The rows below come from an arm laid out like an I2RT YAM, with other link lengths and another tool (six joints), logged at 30 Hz.
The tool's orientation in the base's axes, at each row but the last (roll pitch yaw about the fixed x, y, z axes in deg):
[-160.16, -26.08, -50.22]
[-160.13, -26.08, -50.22]
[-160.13, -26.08, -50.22]
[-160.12, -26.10, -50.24]
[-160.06, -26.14, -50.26]
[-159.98, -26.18, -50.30]
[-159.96, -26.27, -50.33]
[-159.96, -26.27, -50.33]
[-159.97, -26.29, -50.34]
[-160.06, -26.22, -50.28]
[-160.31, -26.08, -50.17]
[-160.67, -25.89, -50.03]
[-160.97, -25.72, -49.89]
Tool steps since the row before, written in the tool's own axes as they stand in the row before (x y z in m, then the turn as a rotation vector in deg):
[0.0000, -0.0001, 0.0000, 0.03, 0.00, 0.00]
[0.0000, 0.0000, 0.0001, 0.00, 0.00, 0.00]
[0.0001, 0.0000, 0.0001, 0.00, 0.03, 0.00]
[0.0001, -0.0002, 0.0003, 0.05, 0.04, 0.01]
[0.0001, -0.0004, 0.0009, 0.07, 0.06, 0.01]
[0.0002, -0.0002, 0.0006, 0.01, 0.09, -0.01]
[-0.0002, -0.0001, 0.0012, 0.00, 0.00, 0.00]
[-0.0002, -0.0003, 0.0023, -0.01, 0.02, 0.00]
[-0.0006, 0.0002, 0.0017, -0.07, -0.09, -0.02]
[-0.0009, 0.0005, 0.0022, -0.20, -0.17, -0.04]
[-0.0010, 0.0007, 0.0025, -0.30, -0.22, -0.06]
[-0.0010, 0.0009, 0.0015, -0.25, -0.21, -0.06]
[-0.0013, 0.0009, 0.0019, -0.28, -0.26, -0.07]
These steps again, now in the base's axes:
[0.0001, 0.0001, 0.0000, 0.02, -0.02, 0.01]
[0.0001, 0.0000, -0.0001, 0.00, 0.00, 0.00]
[0.0001, -0.0001, 0.0000, -0.02, -0.02, -0.01]
[0.0003, 0.0000, -0.0001, 0.01, -0.06, 0.00]
[0.0008, 0.0001, -0.0006, 0.01, -0.09, 0.00]
[0.0006, -0.0001, -0.0004, -0.06, -0.07, -0.01]
[0.0006, 0.0001, -0.0011, 0.00, 0.00, 0.00]
[0.0013, 0.0001, -0.0019, -0.02, -0.01, -0.01]
[0.0004, 0.0001, -0.0018, 0.01, 0.11, 0.01]
[0.0003, 0.0000, -0.0024, -0.03, 0.26, 0.00]
[0.0003, -0.0001, -0.0028, -0.07, 0.37, -0.01]
[-0.0004, -0.0001, -0.0020, -0.04, 0.33, 0.00]
[-0.0003, 0.0001, -0.0024, -0.03, 0.39, 0.01]

